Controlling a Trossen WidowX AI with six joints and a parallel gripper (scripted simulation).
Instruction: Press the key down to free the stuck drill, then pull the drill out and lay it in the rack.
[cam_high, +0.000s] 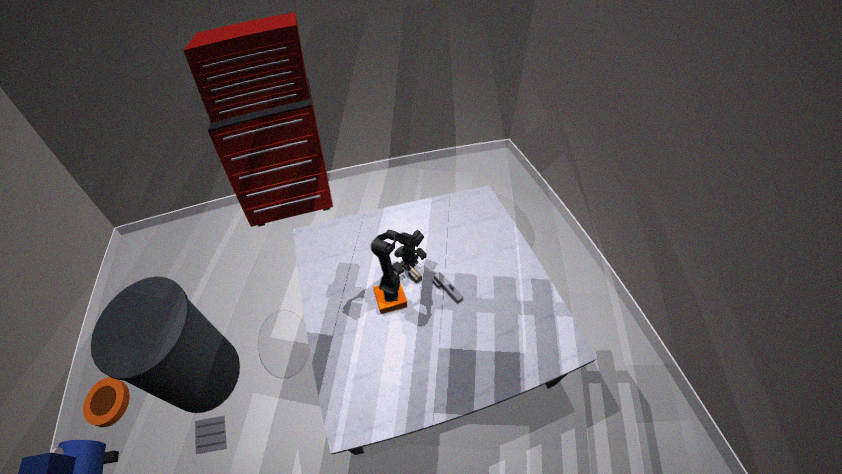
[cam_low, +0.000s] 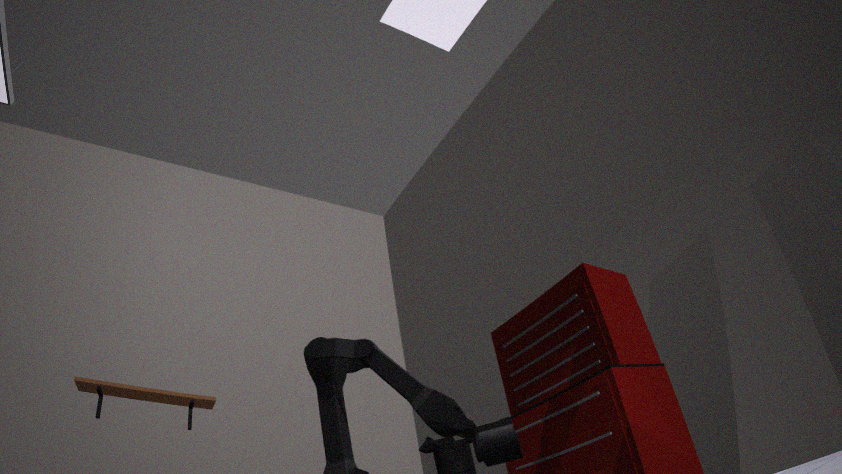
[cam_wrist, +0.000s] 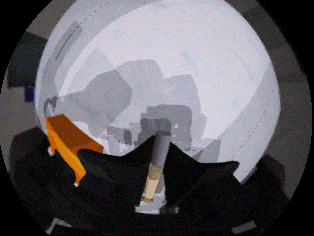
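Now: gripper tip 4 cm to the left of the drill, 4 cm below it and 2 cm short of it. Round my gripper tip: long grey fixture (17 cm ahead, 15 cm to the right, 3 cm above); then holder block (5 cm to the right, 2 cm ahead, 1 cm above); then dark key (18 cm to the right, 18 cm ahead, 4 cm above).
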